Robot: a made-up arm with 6 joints.
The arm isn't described. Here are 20 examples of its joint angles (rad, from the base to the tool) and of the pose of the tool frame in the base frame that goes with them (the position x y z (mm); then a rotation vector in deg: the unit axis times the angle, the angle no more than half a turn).
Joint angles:
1: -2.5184 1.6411 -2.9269 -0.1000 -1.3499 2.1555
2: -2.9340 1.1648 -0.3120 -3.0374 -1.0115 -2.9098
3: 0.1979 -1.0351 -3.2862 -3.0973 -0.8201 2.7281
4: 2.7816 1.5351 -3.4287 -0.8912 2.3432 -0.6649
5: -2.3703 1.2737 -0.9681 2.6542 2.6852 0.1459
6: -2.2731 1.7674 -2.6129 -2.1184 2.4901 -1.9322
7: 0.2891 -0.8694 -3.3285 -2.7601 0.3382 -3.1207
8: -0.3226 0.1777 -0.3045 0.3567 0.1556 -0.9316
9: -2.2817 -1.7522 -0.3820 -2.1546 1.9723 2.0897
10: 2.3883 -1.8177 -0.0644 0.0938 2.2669 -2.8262
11: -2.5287 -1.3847 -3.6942 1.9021 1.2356 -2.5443
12: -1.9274 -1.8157 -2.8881 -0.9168 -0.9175 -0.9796
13: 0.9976 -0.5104 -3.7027 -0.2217 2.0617 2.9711
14: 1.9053 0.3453 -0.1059 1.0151 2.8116 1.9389
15: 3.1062 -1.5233 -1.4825 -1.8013 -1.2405 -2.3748
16: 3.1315 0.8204 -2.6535 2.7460 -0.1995 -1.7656
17: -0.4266 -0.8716 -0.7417 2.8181 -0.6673 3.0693
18: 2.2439 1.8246 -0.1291 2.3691 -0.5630 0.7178
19: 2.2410 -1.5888 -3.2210 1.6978 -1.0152 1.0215
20: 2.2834 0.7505 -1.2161 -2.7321 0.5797 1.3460
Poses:
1: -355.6 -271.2 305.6 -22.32 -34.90 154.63
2: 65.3 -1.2 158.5 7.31 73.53 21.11
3: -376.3 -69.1 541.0 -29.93 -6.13 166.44
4: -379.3 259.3 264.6 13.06 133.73 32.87
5: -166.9 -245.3 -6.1 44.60 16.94 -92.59
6: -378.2 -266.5 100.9 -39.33 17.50 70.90
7: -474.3 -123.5 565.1 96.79 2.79 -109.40
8: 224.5 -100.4 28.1 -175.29 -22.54 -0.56
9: -88.0 71.9 519.0 -75.04 -18.56 -4.54
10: -78.5 55.5 231.7 146.44 -82.16 30.40
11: 464.4 238.5 77.5 -31.33 123.56 -69.34
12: 268.5 400.0 75.2 -122.17 39.15 -57.12
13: -132.9 -262.3 622.2 -20.65 55.89 43.12
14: -111.0 13.2 200.6 4.30 -15.82 -15.87
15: 181.2 -136.2 511.8 15.49 -85.81 104.10
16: -527.4 46.7 396.3 -45.28 -75.52 41.68
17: 158.9 -120.1 326.5 136.56 -13.81 62.24
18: 164.5 -57.7 224.6 77.46 -10.22 125.57
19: 385.8 -262.8 194.0 112.26 28.88 121.24
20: -257.3 290.4 -5.6 34.10 -143.16 -80.49
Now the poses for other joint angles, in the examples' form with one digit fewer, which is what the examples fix.
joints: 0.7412 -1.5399 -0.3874 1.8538 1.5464 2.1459
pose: 23 163 490 -85.2 44.5 122.2
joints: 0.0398 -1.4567 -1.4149 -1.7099 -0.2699 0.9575
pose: -135 107 651 13.4 27.1 138.8
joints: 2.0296 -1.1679 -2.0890 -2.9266 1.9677 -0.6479
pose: 198 -336 630 127.1 -16.9 55.0
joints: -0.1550 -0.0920 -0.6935 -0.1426 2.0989 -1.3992
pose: 170 -47 158 -93.3 -68.6 70.9
